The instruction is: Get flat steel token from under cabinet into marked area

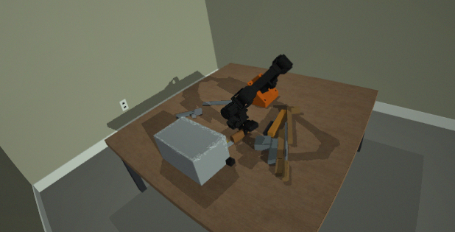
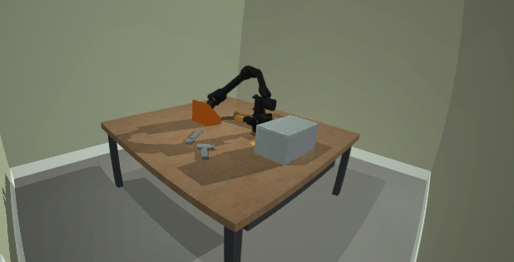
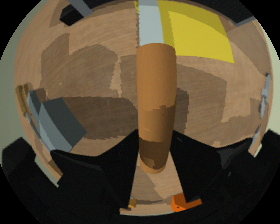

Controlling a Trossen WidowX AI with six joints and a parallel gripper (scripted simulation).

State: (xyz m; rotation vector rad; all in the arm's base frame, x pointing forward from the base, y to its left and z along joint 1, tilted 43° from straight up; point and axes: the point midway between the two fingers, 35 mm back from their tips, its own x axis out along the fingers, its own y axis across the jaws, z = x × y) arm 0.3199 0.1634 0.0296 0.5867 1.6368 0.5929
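The orange bar is 170 mm behind my gripper tip, 90 mm to the left of it and 10 mm above it. Also, from my gripper tip: grey block: 140 mm to the left, 10 mm above; wooden stick: 10 mm behind, 230 mm to the left; grey t-piece: 50 mm ahead, 420 mm to the right.
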